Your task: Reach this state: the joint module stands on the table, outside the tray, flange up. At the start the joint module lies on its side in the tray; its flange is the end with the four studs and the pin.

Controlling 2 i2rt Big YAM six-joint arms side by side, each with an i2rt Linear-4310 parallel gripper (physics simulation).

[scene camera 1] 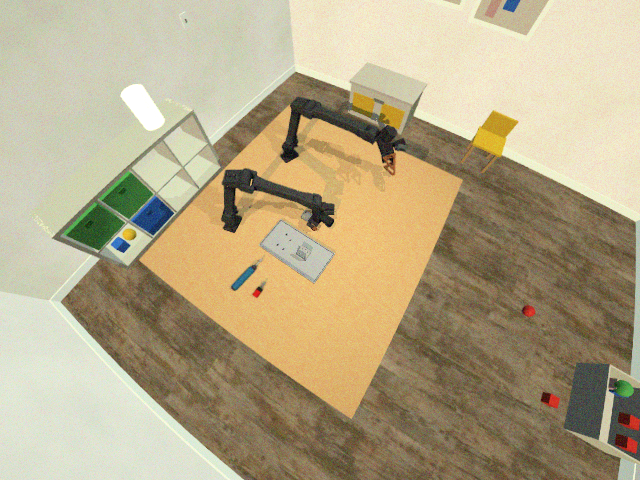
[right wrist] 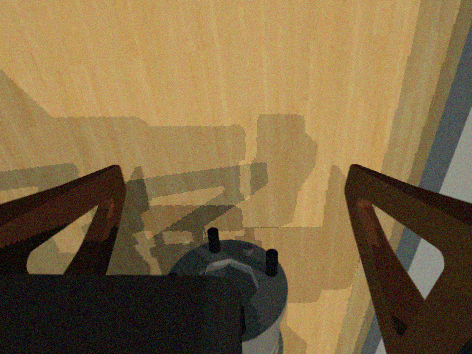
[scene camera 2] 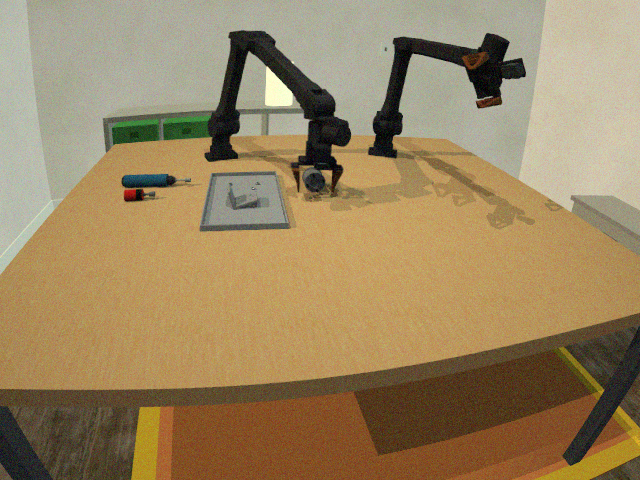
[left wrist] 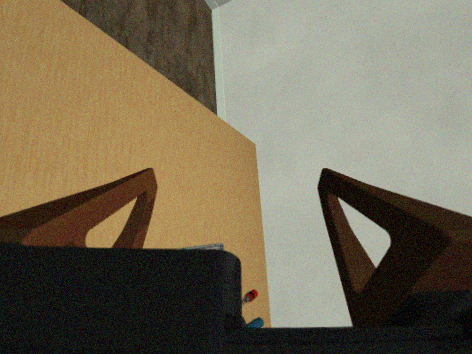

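Seen in the pictures: left gripper, fingertip midpoint: [scene camera 1: 393,172] [scene camera 2: 477,88] [left wrist: 237,177]; right gripper, fingertip midpoint: [scene camera 1: 318,225] [right wrist: 235,177] [scene camera 2: 315,191]; left arm's base, origin of the base link: [scene camera 1: 289,156] [scene camera 2: 382,154]; right arm's base, origin of the base link: [scene camera 1: 233,223] [scene camera 2: 221,157].
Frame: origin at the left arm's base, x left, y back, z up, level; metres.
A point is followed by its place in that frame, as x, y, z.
Note:
The grey joint module [scene camera 1: 306,215] {-0.204, -0.528, 0.058} [scene camera 2: 313,179] {-0.193, -0.548, 0.039} [right wrist: 272,300] {-0.208, -0.561, 0.042} lies on its side on the table, outside the tray, with a round end toward scene camera 2. In the right wrist view its flange and two dark studs show; the arm's dark housing hides the rest. My right gripper [scene camera 2: 315,192] {-0.174, -0.612, 0.024} [right wrist: 235,177] {-0.174, -0.612, 0.024} is open, low over the table, with one finger on each side of the module. My left gripper [scene camera 2: 480,81] {0.218, -0.747, 0.386} [left wrist: 237,177] {0.218, -0.747, 0.386} is open and empty, high above the table and far from the module. The tray [scene camera 1: 268,242] {-0.490, -0.519, 0.004} [scene camera 2: 242,226] {-0.307, -0.863, 0.010} [right wrist: 462,135] {-0.262, -0.655, 0.016} lies beside the module.
An L-shaped grey bracket [scene camera 1: 303,251] {-0.349, -0.704, 0.022} [scene camera 2: 245,201] {-0.346, -0.727, 0.019} and several small parts are in the tray. A blue screwdriver [scene camera 1: 242,277] {-0.728, -0.637, 0.041} [scene camera 2: 144,180] {-0.723, -0.654, 0.028} [left wrist: 256,323] {-0.728, -0.650, 0.034} and a short red screwdriver [scene camera 1: 257,291] {-0.698, -0.755, 0.034} [scene camera 2: 133,194] {-0.693, -0.767, 0.024} [left wrist: 252,294] {-0.678, -0.756, 0.029} lie on the table beyond the tray.

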